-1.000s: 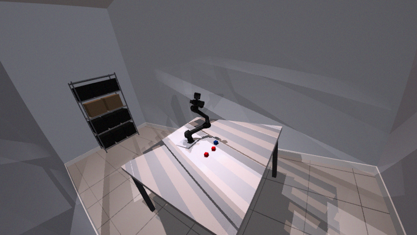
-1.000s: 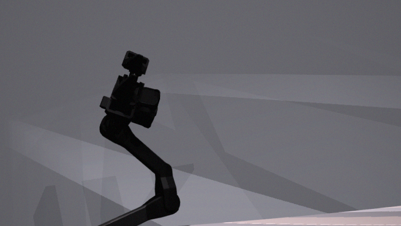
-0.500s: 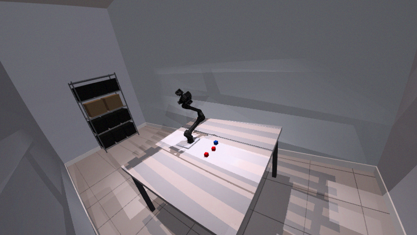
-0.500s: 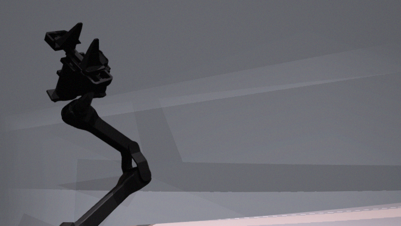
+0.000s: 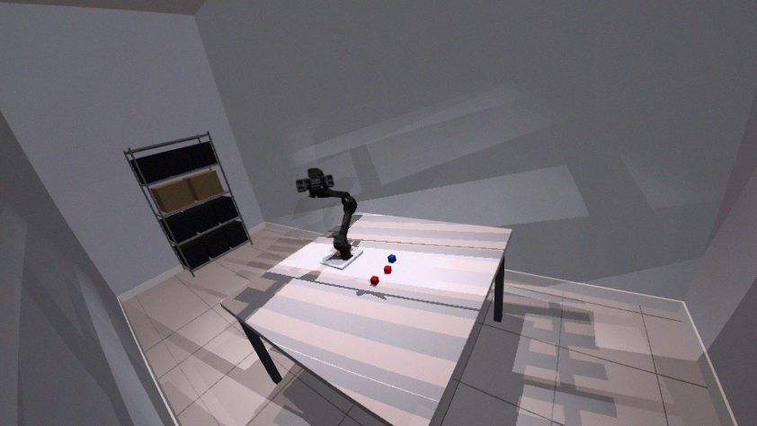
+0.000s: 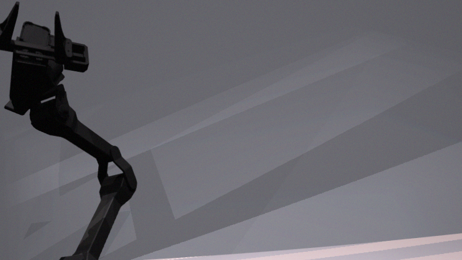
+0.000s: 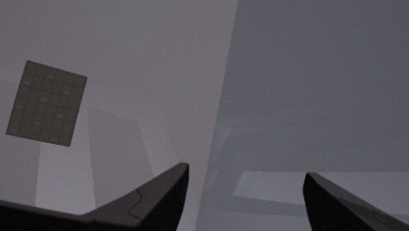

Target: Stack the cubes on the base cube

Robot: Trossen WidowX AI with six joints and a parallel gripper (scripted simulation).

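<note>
Right now my gripper tip is 570 mm above the blue cube, 260 mm to the right of it and 150 mm short of it.
</note>
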